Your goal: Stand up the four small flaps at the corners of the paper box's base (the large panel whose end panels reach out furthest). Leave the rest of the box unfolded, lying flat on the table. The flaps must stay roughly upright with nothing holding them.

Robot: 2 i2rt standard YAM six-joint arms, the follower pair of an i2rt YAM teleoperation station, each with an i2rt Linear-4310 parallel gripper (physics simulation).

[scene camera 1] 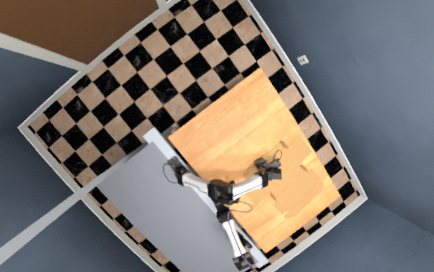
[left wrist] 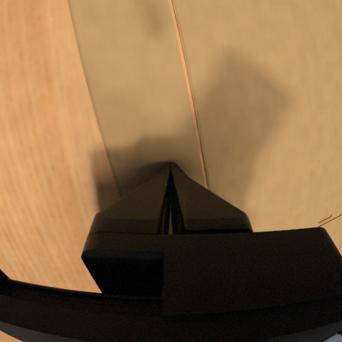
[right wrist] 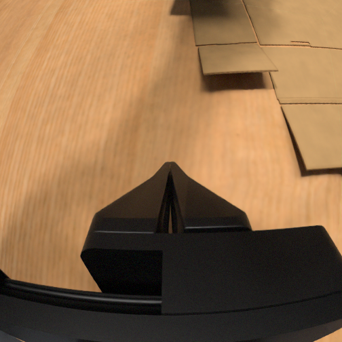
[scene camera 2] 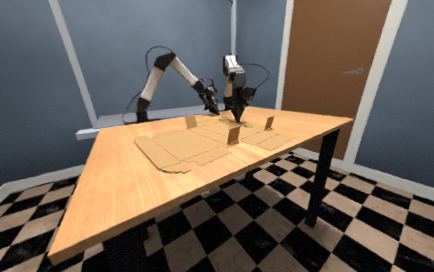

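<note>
The unfolded paper box lies flat on the table. Three small flaps stand roughly upright: one flap at the left, one flap in the middle and one flap at the right in scene camera 2. The fourth flap tilts at a low angle, its free edge raised over a shadow. My left gripper is shut and empty, its tips at or just above a narrow panel strip; contact is unclear. My right gripper is shut and empty over bare wood, apart from that flap.
The wooden table carries the box. The grey arm mount surface lies along one table side. In scene camera 1, the left arm reaches over the box edge and the right arm's elbow is close beside it. Another panel has a slightly raised edge.
</note>
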